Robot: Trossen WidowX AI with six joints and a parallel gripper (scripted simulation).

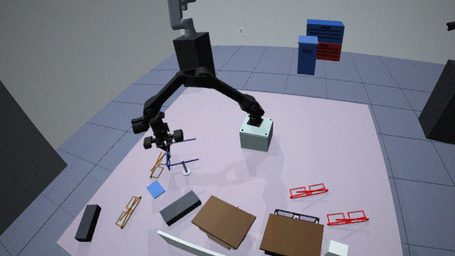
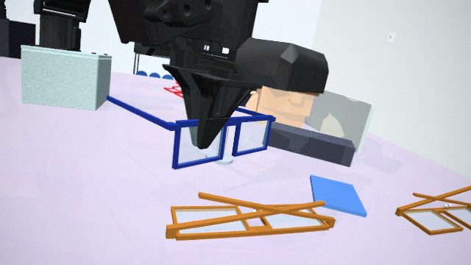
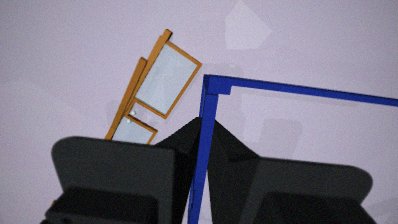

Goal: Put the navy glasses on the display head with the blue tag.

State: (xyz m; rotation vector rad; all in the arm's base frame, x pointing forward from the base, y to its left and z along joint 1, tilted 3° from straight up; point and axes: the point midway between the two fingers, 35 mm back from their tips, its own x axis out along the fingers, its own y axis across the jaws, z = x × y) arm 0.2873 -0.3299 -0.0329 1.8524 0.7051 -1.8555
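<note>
My gripper tip is 420 mm to the right of the display head and 190 mm short of it. Also, from my gripper tip: white panel (540 mm to the left, 320 mm ahead); blue tag (180 mm ahead, 50 mm below, 40 mm to the left); white post (120 mm to the left, 40 mm ahead, 30 mm below).
</note>
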